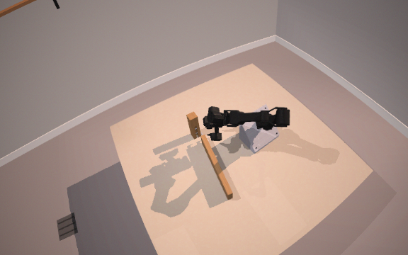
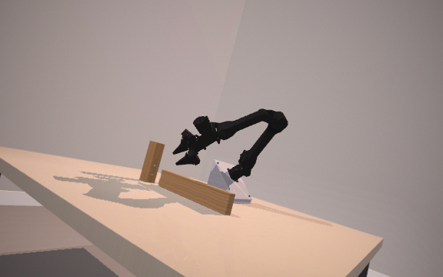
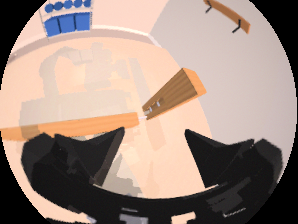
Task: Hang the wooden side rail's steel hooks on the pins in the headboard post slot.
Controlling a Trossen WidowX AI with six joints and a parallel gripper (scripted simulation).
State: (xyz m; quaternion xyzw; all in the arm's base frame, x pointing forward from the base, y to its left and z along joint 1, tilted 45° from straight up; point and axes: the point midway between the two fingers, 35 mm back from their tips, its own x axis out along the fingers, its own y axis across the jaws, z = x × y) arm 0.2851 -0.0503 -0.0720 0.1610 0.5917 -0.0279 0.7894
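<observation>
The headboard post is 60 mm ahead of my gripper tip, 70 mm to the right of it and 40 mm below it.
</observation>
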